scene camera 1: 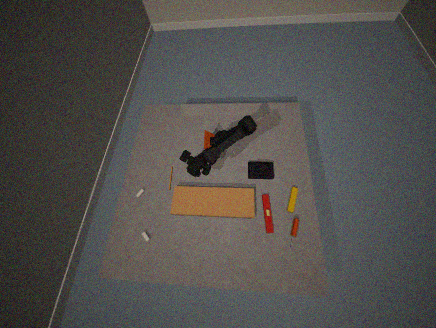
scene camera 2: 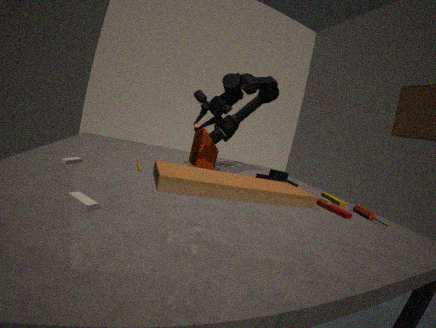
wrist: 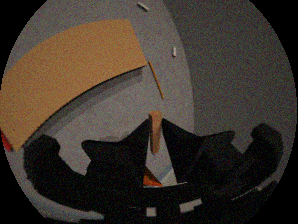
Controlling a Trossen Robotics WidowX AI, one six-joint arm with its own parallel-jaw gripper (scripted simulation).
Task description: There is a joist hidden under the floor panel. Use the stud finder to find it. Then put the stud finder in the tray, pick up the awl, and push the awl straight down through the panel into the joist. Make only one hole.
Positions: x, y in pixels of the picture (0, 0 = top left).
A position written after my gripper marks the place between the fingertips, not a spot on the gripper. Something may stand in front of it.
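There's an awl in my gripper (scene camera 2: 195, 127), and I'm carrying it.
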